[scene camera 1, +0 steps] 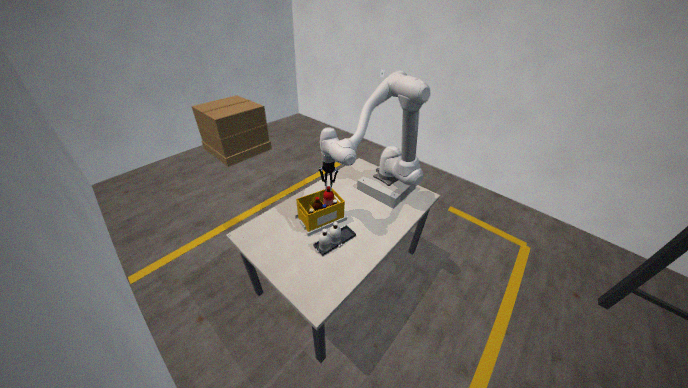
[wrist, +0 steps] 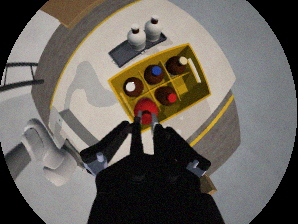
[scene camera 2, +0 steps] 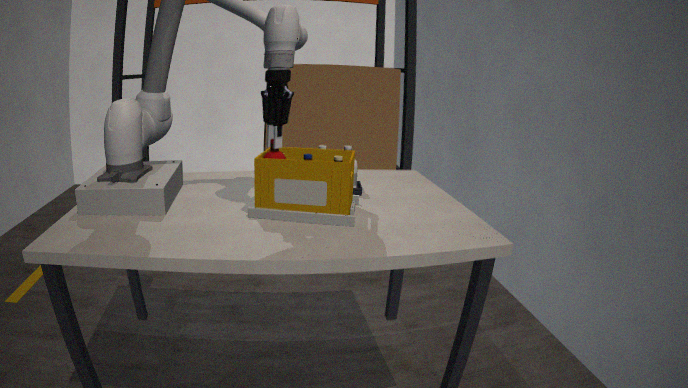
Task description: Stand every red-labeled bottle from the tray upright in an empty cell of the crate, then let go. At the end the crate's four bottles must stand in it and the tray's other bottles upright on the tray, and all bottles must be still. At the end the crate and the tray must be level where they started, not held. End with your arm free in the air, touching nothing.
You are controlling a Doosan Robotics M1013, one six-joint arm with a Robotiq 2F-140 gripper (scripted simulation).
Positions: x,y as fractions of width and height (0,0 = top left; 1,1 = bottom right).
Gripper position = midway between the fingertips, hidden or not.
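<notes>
Here is my gripper (scene camera 2: 0.40,0.38), and I can see a crate (scene camera 2: 0.47,0.48) along with it. Scene camera 1 gives me the crate too, in scene camera 1 (scene camera 1: 0.46,0.56). The crate is also visible to me in the wrist view (wrist: 0.64,0.41), and my gripper appears there as well, in the wrist view (wrist: 0.49,0.52).
</notes>
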